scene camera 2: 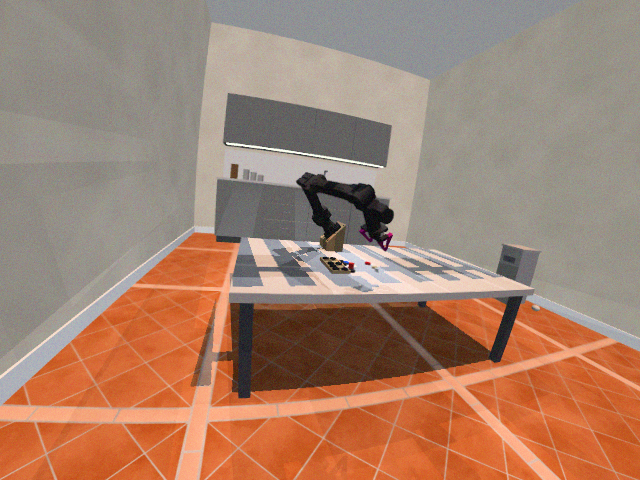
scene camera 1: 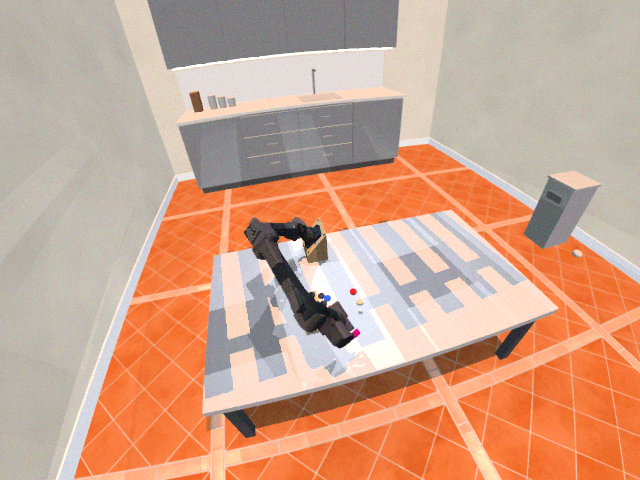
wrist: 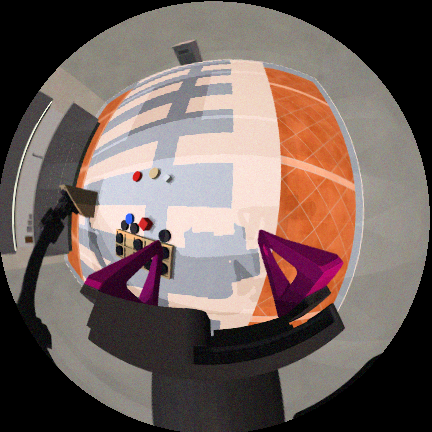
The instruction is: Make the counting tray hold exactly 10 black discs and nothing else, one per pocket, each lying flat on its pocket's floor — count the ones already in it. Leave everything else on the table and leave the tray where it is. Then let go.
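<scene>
The tan counting tray lies partly behind my left finger in the wrist view. Black discs show in several of its pockets, such as a corner disc and another disc; at least one pocket between them looks empty. The covered pockets cannot be counted. Outside the tray, two black discs lie close together beyond its far edge, and another black disc lies near its right corner. My gripper is open and empty, high above the table, to the right of the tray.
A blue disc and a red block are near the loose black discs. Farther off lie a red disc, a tan disc and a small pale cube. The arm's wooden base mount stands at the back edge.
</scene>
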